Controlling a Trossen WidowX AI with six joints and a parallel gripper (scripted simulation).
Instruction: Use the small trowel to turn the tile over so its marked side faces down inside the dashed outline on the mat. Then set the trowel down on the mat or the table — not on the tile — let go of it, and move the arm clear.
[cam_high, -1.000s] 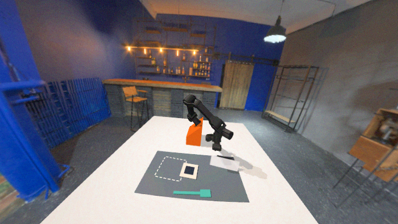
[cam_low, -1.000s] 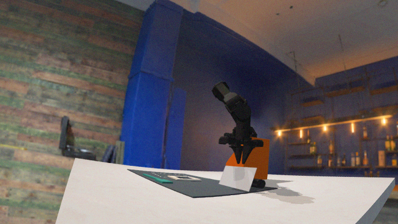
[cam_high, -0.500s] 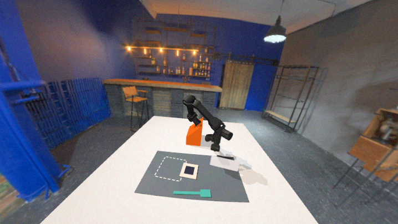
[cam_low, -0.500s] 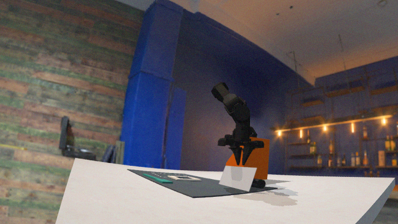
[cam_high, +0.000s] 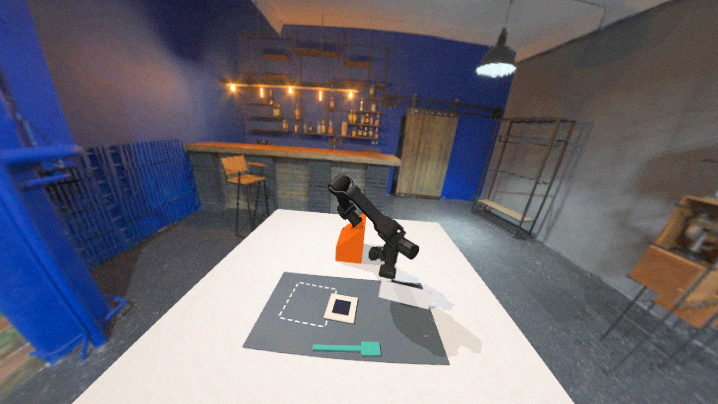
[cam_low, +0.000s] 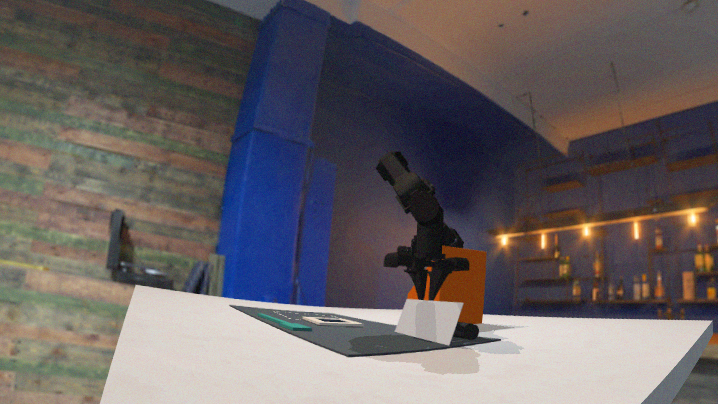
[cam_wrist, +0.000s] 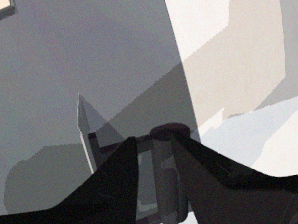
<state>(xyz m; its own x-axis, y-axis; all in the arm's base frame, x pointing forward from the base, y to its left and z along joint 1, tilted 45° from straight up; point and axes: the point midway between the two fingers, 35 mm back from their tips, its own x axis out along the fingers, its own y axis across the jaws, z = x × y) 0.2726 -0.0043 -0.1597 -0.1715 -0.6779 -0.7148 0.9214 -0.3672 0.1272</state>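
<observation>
The trowel is 50 mm to the left of my gripper tip, 40 mm below it and 30 mm ahead of it. Round my gripper tip: dark grey mat (160 mm to the right, 110 mm ahead, 90 mm below); tile (190 mm to the right, 100 mm ahead, 60 mm below); teal spatula-shaped tool (250 mm ahead, 160 mm to the right, 60 mm below).
</observation>
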